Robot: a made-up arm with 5 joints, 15 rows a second.
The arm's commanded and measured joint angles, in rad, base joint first. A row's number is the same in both.
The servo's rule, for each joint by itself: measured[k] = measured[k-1] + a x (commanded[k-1-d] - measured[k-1]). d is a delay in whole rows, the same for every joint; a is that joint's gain. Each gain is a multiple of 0.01, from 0.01 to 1. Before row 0 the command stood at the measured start. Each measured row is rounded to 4 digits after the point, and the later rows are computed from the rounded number. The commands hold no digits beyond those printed.
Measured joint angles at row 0:
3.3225 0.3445 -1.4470 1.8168 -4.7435
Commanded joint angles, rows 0 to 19:
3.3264 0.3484 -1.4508 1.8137 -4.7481
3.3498 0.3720 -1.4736 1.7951 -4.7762
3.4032 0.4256 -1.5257 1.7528 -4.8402
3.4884 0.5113 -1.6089 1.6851 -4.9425
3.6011 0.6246 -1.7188 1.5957 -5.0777
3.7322 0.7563 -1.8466 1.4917 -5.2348
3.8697 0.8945 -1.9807 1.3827 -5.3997
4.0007 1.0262 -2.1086 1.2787 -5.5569
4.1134 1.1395 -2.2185 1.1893 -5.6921
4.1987 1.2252 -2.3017 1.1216 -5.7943
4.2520 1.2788 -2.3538 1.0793 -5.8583
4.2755 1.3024 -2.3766 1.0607 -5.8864
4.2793 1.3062 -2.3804 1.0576 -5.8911
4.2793 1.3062 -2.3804 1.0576 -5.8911
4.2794 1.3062 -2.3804 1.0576 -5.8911
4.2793 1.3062 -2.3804 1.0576 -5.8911
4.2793 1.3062 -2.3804 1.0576 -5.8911
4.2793 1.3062 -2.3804 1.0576 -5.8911
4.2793 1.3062 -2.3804 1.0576 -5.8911
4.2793 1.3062 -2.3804 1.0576 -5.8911
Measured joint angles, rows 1 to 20:
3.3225 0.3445 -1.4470 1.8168 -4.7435
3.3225 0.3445 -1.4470 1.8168 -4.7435
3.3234 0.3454 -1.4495 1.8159 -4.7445
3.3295 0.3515 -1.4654 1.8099 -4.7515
3.3465 0.3685 -1.5052 1.7933 -4.7710
3.3791 0.4013 -1.5736 1.7619 -4.8087
3.4302 0.4527 -1.6694 1.7137 -4.8679
3.4997 0.5225 -1.7864 1.6493 -4.9486
3.5848 0.6081 -1.9146 1.5720 -5.0478
3.6805 0.7043 -2.0426 1.4869 -5.1598
3.7801 0.8044 -2.1587 1.4006 -5.2769
3.8764 0.9012 -2.2531 1.3197 -5.3907
3.9628 0.9880 -2.3196 1.2500 -5.4936
4.0347 1.0603 -2.3572 1.1951 -5.5800
4.0910 1.1169 -2.3725 1.1552 -5.6484
4.1343 1.1604 -2.3777 1.1269 -5.7018
4.1677 1.1939 -2.3795 1.1068 -5.7434
4.1934 1.2197 -2.3801 1.0925 -5.7759
4.2132 1.2396 -2.3803 1.0824 -5.8012
4.2284 1.2549 -2.3804 1.0752 -5.8210
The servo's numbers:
d 2
a 0.23 0.23 0.66 0.29 0.22

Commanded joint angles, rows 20 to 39:
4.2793 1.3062 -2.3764 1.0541 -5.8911
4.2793 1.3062 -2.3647 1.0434 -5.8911
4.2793 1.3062 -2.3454 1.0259 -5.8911
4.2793 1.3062 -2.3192 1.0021 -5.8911
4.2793 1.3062 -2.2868 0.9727 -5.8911
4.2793 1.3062 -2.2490 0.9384 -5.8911
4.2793 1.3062 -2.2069 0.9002 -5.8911
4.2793 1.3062 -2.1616 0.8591 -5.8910
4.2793 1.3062 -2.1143 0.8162 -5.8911
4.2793 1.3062 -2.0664 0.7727 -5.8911
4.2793 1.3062 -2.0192 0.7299 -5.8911
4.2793 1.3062 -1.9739 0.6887 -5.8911
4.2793 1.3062 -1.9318 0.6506 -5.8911
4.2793 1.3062 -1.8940 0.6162 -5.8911
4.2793 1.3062 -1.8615 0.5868 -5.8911
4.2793 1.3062 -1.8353 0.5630 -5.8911
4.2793 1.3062 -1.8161 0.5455 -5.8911
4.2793 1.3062 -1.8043 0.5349 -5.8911
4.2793 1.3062 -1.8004 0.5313 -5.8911
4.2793 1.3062 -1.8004 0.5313 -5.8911
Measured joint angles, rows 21 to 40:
4.2401 1.2667 -2.3804 1.0701 -5.8364
4.2491 1.2758 -2.3804 1.0665 -5.8484
4.2560 1.2828 -2.3778 1.0629 -5.8578
4.2614 1.2882 -2.3692 1.0572 -5.8651
4.2655 1.2923 -2.3535 1.0481 -5.8708
4.2687 1.2955 -2.3309 1.0348 -5.8753
4.2711 1.2980 -2.3018 1.0168 -5.8788
4.2730 1.2999 -2.2670 0.9941 -5.8815
4.2744 1.3013 -2.2273 0.9669 -5.8836
4.2755 1.3024 -2.1839 0.9356 -5.8852
4.2764 1.3033 -2.1380 0.9010 -5.8865
4.2771 1.3040 -2.0907 0.8638 -5.8875
4.2776 1.3045 -2.0435 0.8250 -5.8883
4.2780 1.3049 -1.9976 0.7855 -5.8889
4.2783 1.3052 -1.9542 0.7464 -5.8894
4.2785 1.3054 -1.9145 0.7086 -5.8898
4.2787 1.3056 -1.8795 0.6733 -5.8901
4.2788 1.3057 -1.8503 0.6413 -5.8903
4.2789 1.3058 -1.8277 0.6135 -5.8905
4.2790 1.3059 -1.8123 0.5907 -5.8906

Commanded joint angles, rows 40 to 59:
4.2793 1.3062 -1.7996 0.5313 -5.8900
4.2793 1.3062 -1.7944 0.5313 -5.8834
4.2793 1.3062 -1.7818 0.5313 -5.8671
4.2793 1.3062 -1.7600 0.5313 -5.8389
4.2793 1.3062 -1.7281 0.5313 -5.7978
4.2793 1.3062 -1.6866 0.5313 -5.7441
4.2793 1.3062 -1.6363 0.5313 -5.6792
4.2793 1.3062 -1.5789 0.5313 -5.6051
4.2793 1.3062 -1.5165 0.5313 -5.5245
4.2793 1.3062 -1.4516 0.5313 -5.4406
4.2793 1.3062 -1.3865 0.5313 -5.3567
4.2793 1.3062 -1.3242 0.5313 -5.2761
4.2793 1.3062 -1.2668 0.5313 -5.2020
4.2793 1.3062 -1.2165 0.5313 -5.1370
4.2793 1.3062 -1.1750 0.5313 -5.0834
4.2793 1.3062 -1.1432 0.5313 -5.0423
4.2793 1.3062 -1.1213 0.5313 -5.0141
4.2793 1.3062 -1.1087 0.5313 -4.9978
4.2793 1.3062 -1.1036 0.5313 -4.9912
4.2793 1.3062 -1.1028 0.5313 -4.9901
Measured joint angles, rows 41 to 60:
4.2791 1.3060 -1.8044 0.5735 -5.8907
4.2791 1.3060 -1.8018 0.5613 -5.8908
4.2791 1.3060 -1.8003 0.5526 -5.8906
4.2791 1.3060 -1.7964 0.5464 -5.8890
4.2791 1.3060 -1.7868 0.5420 -5.8842
4.2791 1.3060 -1.7691 0.5389 -5.8742
4.2791 1.3060 -1.7420 0.5367 -5.8574
4.2791 1.3060 -1.7054 0.5351 -5.8325
4.2791 1.3060 -1.6598 0.5340 -5.7988
4.2791 1.3060 -1.6064 0.5332 -5.7562
4.2791 1.3060 -1.5471 0.5326 -5.7052
4.2791 1.3060 -1.4841 0.5322 -5.6470
4.2791 1.3060 -1.4197 0.5319 -5.5831
4.2791 1.3060 -1.3567 0.5317 -5.5156
4.2791 1.3060 -1.2974 0.5316 -5.4466
4.2791 1.3060 -1.2440 0.5315 -5.3785
4.2791 1.3060 -1.1985 0.5314 -5.3136
4.2791 1.3060 -1.1620 0.5314 -5.2539
4.2791 1.3060 -1.1351 0.5314 -5.2011
4.2791 1.3060 -1.1177 0.5314 -5.1564

